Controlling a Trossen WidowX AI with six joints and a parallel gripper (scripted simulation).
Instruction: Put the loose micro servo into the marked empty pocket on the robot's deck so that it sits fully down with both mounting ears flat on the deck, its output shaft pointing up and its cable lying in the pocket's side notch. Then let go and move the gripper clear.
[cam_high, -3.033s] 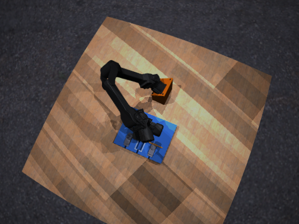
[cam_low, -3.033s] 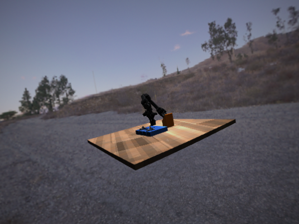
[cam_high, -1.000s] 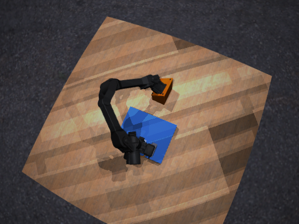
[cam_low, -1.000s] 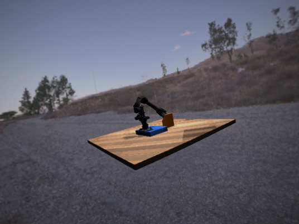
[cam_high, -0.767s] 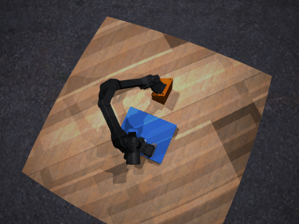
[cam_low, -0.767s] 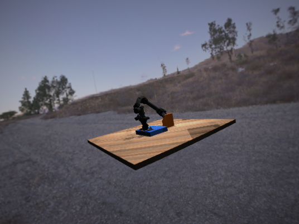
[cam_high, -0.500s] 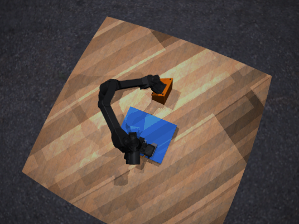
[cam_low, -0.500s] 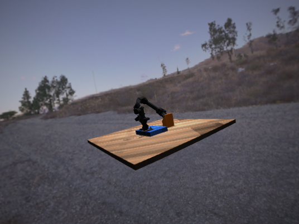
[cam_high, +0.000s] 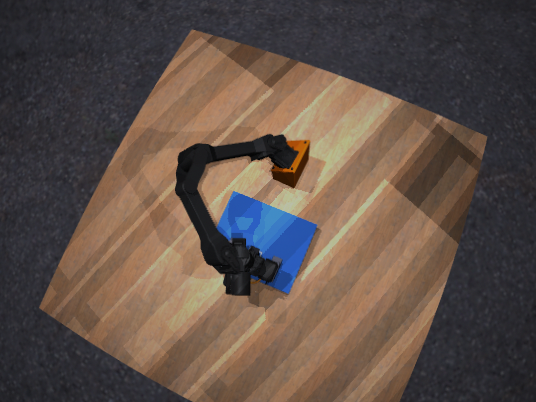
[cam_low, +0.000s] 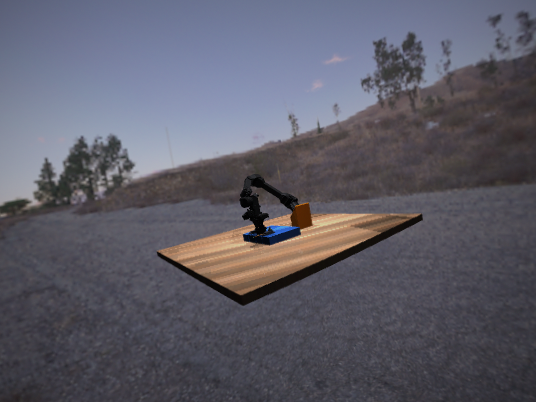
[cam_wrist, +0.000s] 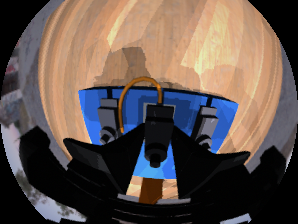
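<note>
My gripper tip is now 12 cm past the blue deck, 2 cm to the left of it and 5 cm above it.
</note>
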